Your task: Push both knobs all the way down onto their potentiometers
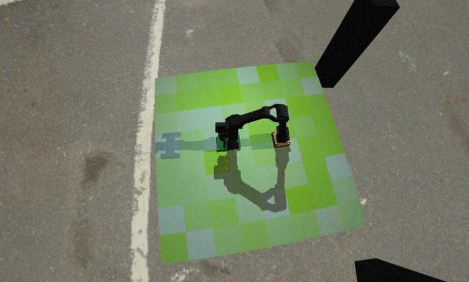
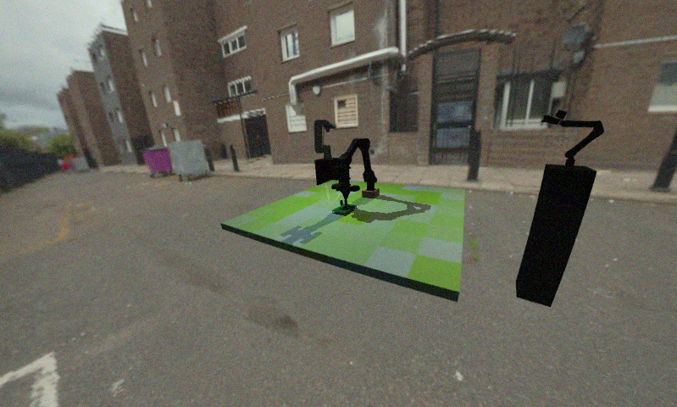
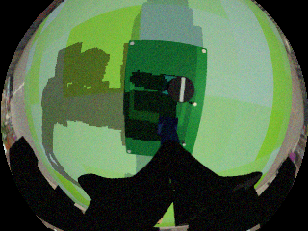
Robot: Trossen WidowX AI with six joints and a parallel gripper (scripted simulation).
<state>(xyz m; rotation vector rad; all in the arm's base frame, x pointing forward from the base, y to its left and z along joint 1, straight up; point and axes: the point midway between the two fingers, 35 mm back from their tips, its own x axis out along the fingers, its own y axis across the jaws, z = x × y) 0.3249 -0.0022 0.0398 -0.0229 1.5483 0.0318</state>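
The round dark knob lies 50 mm ahead of my gripper tip. From my gripper tip the other things lie so: blue knob: 10 mm below.
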